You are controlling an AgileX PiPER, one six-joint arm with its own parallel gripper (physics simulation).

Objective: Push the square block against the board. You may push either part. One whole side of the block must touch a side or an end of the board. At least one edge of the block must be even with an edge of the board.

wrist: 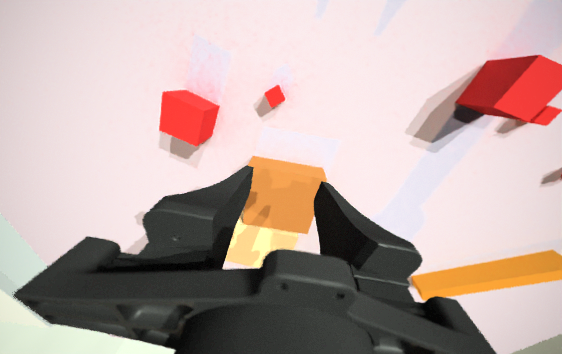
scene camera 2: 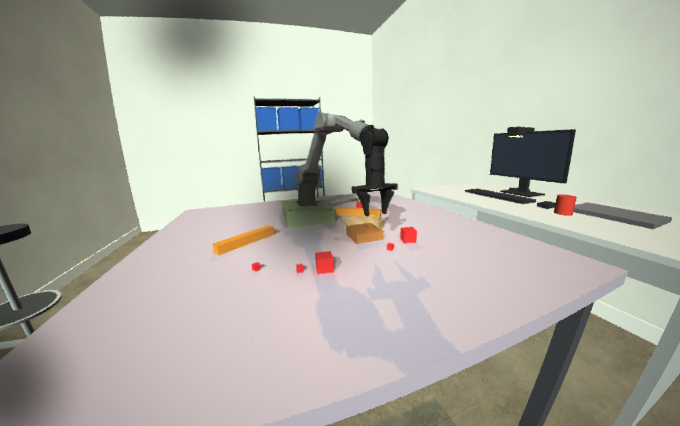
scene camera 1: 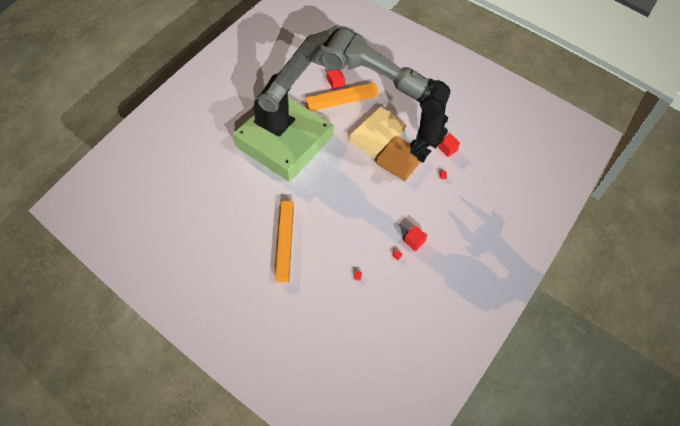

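Note:
The brown square block (scene camera 1: 398, 159) (scene camera 2: 365, 233) (wrist: 280, 207) lies flat with one side against the cream board (scene camera 1: 376, 131) (wrist: 250, 242). No gap shows between them in scene camera 1. Their left-hand edges there look close to even; a small offset is hard to judge. In the wrist view the gripper's left finger covers part of the board and the seam's left end. My gripper (scene camera 1: 420, 153) (scene camera 2: 375, 214) (wrist: 285, 184) is open and empty, pointing down. It hangs above the block, with clear height below the fingertips in scene camera 2.
A large red cube (scene camera 1: 449, 145) (scene camera 2: 408, 234) (wrist: 187, 117) and a small red cube (scene camera 1: 443, 174) (scene camera 2: 390, 246) (wrist: 274, 96) lie close beyond the block. An orange bar (scene camera 1: 342, 96) lies behind the board. Another orange bar (scene camera 1: 284, 240) (scene camera 2: 244, 239) lies farther off.

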